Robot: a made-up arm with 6 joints.
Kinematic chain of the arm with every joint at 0, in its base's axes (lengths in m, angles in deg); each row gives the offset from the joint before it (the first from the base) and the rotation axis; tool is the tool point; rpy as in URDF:
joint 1: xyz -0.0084 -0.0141 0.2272 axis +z
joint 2: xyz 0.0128 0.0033 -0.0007 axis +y
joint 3: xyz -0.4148 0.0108 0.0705 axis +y
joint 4: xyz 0.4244 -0.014 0.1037 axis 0.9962 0 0.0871
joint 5: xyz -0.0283 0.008 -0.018 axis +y
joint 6: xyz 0.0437 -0.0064 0.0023 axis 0.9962 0 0.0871
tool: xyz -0.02 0.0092 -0.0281 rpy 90 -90 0
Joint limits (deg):
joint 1: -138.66..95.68
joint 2: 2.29..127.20
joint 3: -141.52..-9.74
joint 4: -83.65..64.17
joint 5: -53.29..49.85
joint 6: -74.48..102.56
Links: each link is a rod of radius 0.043 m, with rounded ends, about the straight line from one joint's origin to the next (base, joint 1, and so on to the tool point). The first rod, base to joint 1, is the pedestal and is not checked.
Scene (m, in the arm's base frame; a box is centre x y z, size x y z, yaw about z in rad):
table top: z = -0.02
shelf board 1: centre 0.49 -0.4 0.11 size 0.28 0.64 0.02 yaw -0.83
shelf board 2: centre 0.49 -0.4 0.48 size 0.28 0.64 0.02 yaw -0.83
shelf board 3: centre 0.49 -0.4 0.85 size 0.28 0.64 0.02 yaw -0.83
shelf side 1: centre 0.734 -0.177 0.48 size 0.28 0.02 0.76 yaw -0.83
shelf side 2: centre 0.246 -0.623 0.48 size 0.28 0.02 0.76 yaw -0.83
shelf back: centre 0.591 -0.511 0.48 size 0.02 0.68 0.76 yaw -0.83
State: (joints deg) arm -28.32 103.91 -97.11 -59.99 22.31 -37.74
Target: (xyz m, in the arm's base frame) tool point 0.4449 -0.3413 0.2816
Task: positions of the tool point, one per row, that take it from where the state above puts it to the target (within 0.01 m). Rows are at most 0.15 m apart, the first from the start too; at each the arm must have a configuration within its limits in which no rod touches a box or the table.
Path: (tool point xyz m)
1: 0.4493 -0.2754 0.6590
2: 0.3982 -0.2197 0.6591
3: 0.3410 -0.1712 0.6471
4: 0.3632 -0.1837 0.5097
5: 0.3417 -0.1816 0.3830
6: 0.2843 -0.1657 0.2816
7: 0.3478 -0.2181 0.2848
8: 0.4018 -0.2772 0.2847
9: 0.4449 -0.3413 0.2816

